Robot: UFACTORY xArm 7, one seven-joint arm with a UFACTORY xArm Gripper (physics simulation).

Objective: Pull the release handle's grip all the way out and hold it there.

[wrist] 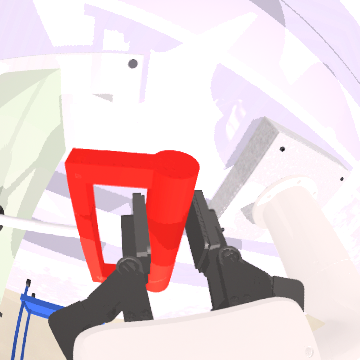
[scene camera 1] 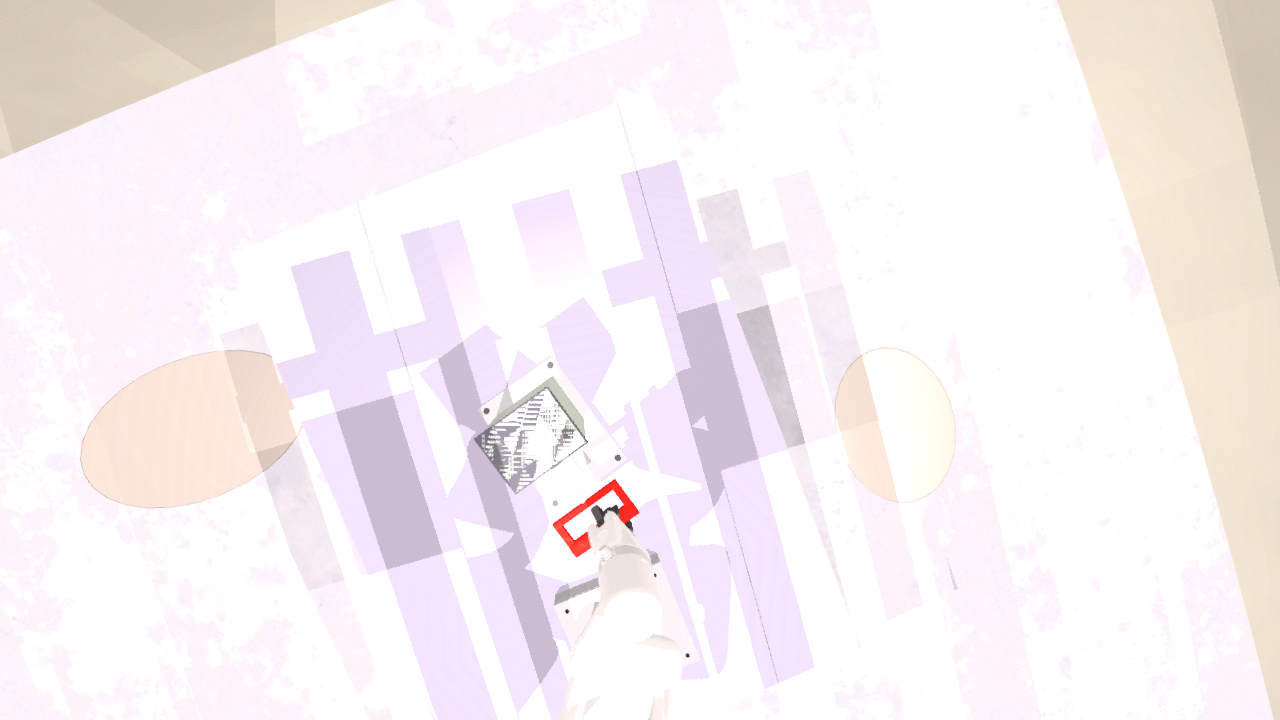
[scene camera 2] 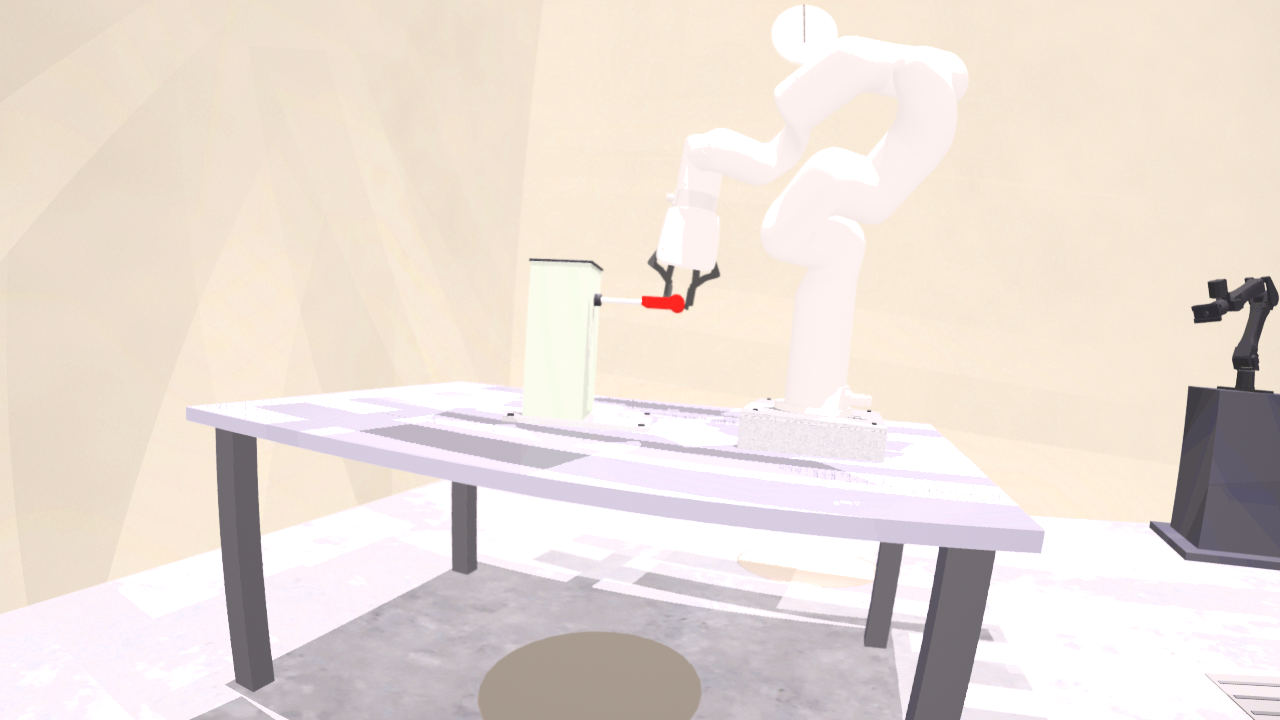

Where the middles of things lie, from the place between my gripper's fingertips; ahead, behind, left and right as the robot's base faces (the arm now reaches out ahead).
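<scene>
I consider the bolted base plate [scene camera 1: 601, 455]: my hand is 200 mm above it, and it is also 80 mm to the right of the plate and 130 mm short of it.
</scene>
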